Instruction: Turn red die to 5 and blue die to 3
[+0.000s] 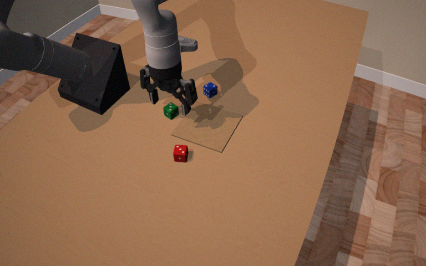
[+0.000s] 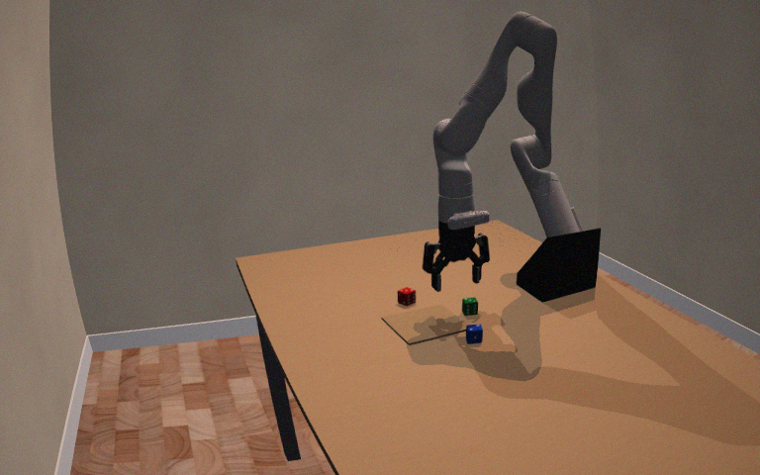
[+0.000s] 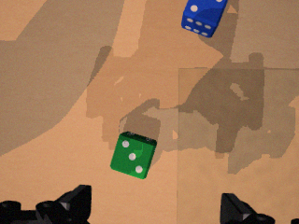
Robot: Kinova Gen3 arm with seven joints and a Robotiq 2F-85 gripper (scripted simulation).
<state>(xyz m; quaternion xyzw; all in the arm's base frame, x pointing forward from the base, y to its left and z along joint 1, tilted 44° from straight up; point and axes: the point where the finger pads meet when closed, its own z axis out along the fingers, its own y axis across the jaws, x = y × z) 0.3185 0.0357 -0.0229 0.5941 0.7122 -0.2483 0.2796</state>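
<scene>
The green die is 5 cm below my hand, 2 cm to the left of it and 2 cm behind it. The rest, counted from my hand: thin tan mat (8 cm ahead, 6 cm below, 5 cm to the left); then blue die (15 cm to the left, 5 cm below, 1 cm ahead); then red die (9 cm ahead, 8 cm to the right, 5 cm below).
</scene>
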